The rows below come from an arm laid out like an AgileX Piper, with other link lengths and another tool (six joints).
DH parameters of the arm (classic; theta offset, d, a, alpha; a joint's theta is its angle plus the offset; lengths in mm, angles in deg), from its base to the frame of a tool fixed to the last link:
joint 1: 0 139 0 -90
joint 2: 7.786 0 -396.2 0
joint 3: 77.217 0 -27.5 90
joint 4: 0 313.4 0 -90
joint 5: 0 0 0 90
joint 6: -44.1 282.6 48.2 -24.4
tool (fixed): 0 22.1 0 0
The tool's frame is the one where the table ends.
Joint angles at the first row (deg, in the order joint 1, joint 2, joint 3, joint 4, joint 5, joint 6):
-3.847 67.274 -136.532 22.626 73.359 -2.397
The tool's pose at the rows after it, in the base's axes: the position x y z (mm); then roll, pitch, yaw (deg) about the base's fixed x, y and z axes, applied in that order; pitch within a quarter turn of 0, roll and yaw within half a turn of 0:
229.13 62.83 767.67 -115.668 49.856 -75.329
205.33 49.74 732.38 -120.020 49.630 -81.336
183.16 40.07 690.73 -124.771 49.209 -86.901
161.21 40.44 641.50 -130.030 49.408 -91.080
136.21 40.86 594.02 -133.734 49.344 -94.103
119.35 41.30 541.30 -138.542 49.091 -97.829
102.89 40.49 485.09 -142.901 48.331 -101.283
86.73 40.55 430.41 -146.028 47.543 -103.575
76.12 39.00 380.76 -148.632 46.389 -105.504
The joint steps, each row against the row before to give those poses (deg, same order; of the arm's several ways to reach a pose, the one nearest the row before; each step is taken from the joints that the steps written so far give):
0.003 -6.072 8.879 -2.255 -0.001 0.000
-0.006 -5.975 8.625 -2.848 0.000 -0.001
-0.001 -5.935 8.941 -2.130 0.001 -0.119
0.002 -6.171 9.604 -0.214 0.001 0.001
0.001 -6.457 8.867 -0.242 -0.001 0.000
0.002 -5.696 8.863 -0.123 -0.001 -0.077
-0.002 -5.992 9.003 -0.324 0.001 -0.308
0.001 -6.219 8.508 -0.140 -0.001 -0.418
0.000 -5.296 7.409 -0.346 0.000 -0.651

